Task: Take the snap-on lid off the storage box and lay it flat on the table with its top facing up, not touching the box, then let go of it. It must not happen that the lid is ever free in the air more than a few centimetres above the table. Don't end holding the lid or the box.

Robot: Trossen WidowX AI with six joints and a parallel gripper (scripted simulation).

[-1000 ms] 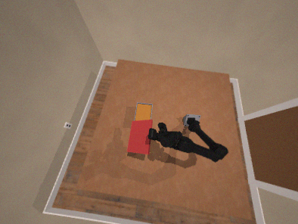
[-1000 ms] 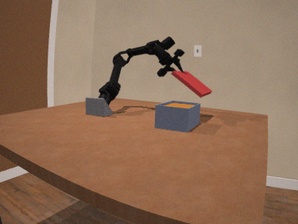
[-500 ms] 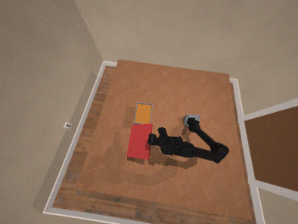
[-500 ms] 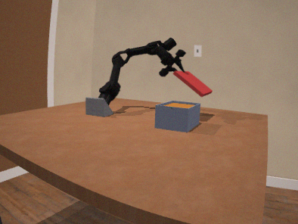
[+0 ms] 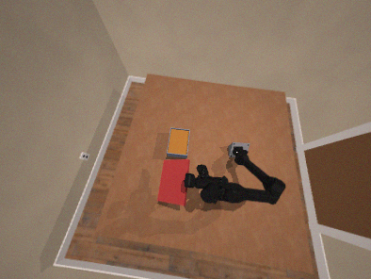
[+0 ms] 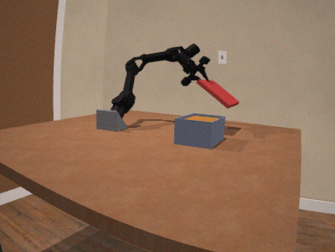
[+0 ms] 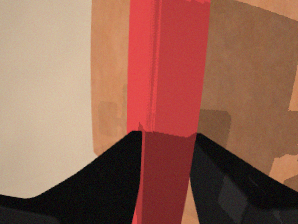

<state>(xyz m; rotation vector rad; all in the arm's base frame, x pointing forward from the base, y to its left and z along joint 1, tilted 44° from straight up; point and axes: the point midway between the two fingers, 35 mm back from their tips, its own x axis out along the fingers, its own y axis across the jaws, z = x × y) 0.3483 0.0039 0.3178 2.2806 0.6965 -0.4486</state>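
Right now my hand is 9 cm short of the red lid, 6 cm above it and 1 cm to the left of it. From my hand the other things lie so: blue-grey storage box (28 cm to the right, 20 cm below, 7 cm ahead).
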